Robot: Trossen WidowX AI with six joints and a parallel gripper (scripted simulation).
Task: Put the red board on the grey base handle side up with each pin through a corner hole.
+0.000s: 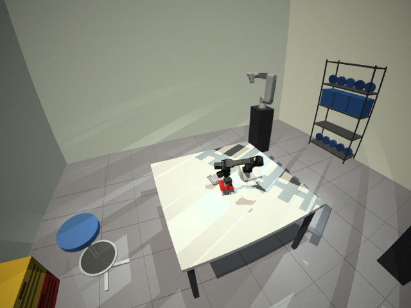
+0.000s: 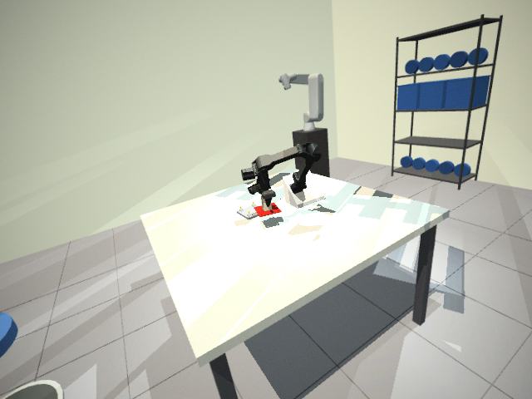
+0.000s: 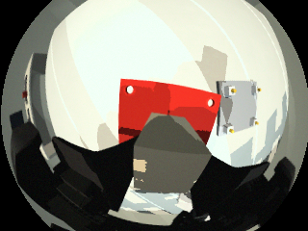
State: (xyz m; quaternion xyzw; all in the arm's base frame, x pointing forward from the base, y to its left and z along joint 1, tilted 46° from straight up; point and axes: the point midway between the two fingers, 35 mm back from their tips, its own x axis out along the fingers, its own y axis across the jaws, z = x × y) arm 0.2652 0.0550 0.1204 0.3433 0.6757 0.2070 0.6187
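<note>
My gripper tip is now 10 mm short of the grey base, 200 mm to the left of it and 100 mm above it. The rest, counted from my gripper tip: red board 10 mm below.
</note>
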